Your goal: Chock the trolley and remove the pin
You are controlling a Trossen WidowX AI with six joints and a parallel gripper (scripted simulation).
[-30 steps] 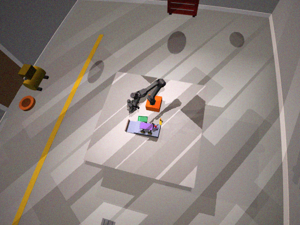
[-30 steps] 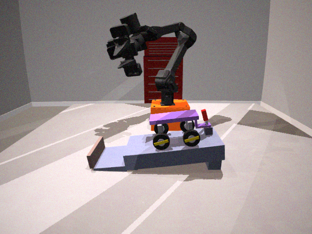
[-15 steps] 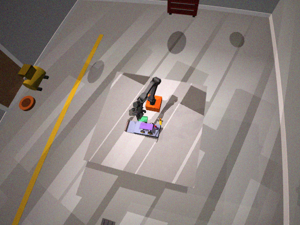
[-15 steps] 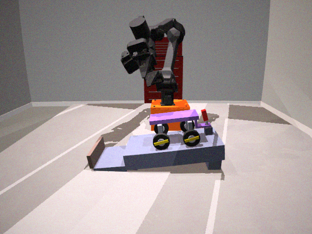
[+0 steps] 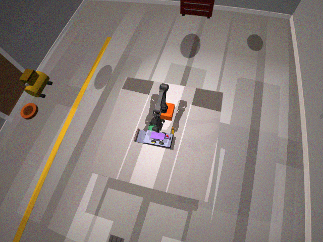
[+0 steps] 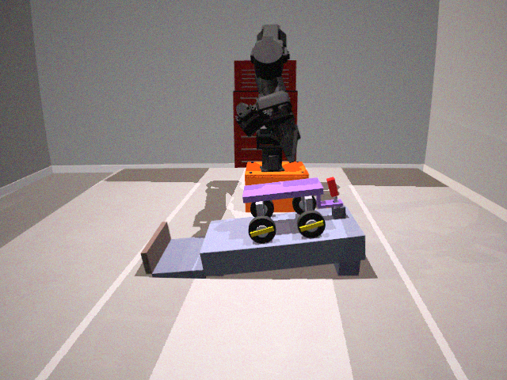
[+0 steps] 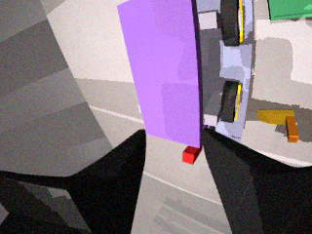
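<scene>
Now: the yellow chock 90 mm behind my gripper tip, 120 mm to the left of it and 180 mm below it. The rest, counted from my gripper tip: purple trolley: 30 mm ahead, 10 mm to the right, 90 mm below; then ramp: 30 mm ahead, 20 mm to the right, 160 mm below; then red-headed stop pin: 20 mm ahead, 90 mm to the left, 70 mm below.
</scene>
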